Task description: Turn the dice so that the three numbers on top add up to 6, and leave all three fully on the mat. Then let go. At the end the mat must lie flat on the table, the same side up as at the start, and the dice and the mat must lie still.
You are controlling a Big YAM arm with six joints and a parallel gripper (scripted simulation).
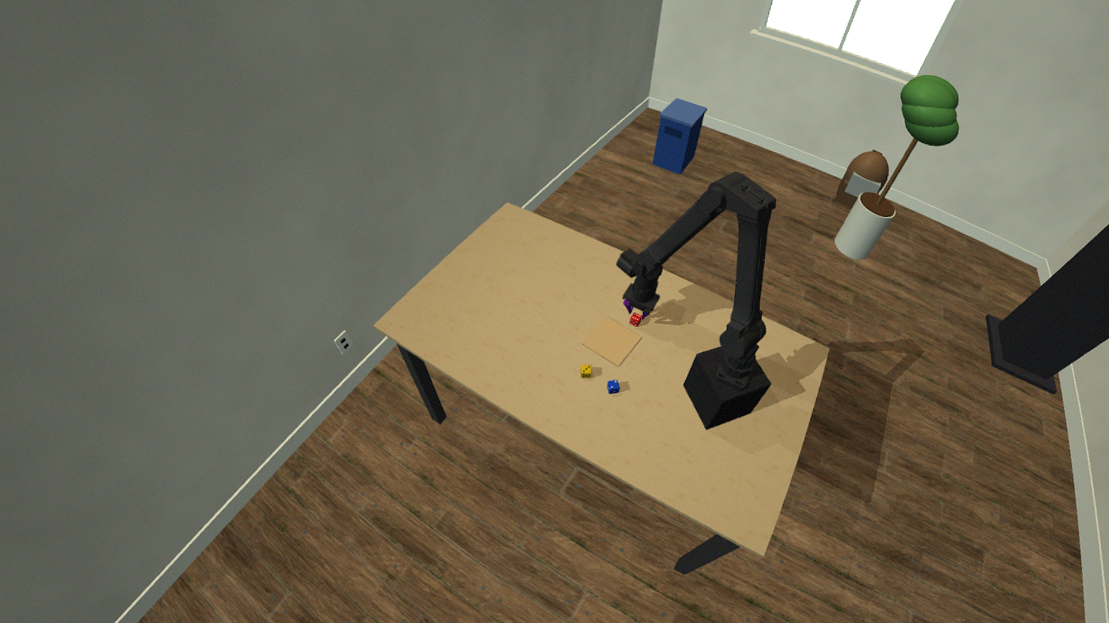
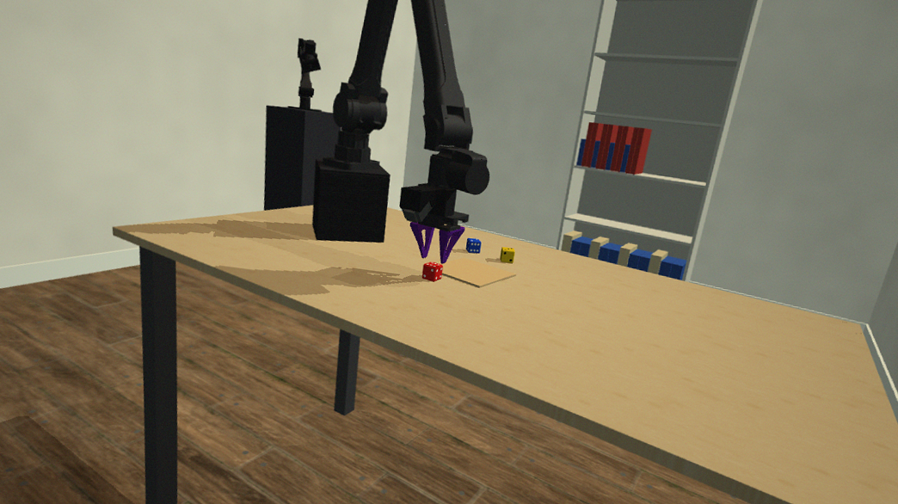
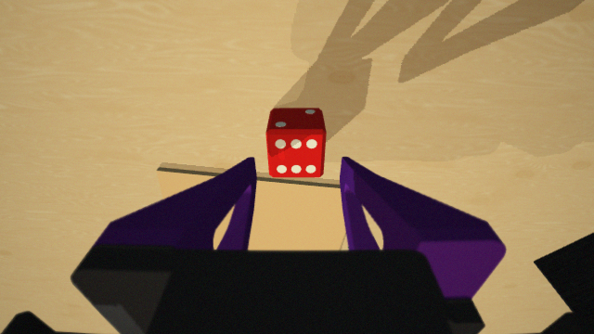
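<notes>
Now: hand 3 cm above the red die. From my hand the other things lie so: blue die: 26 cm to the left, 4 cm behind, 3 cm below; yellow die: 26 cm to the left, 5 cm ahead, 3 cm below; tan mat: 10 cm to the left, 4 cm below, 4 cm ahead.
</notes>
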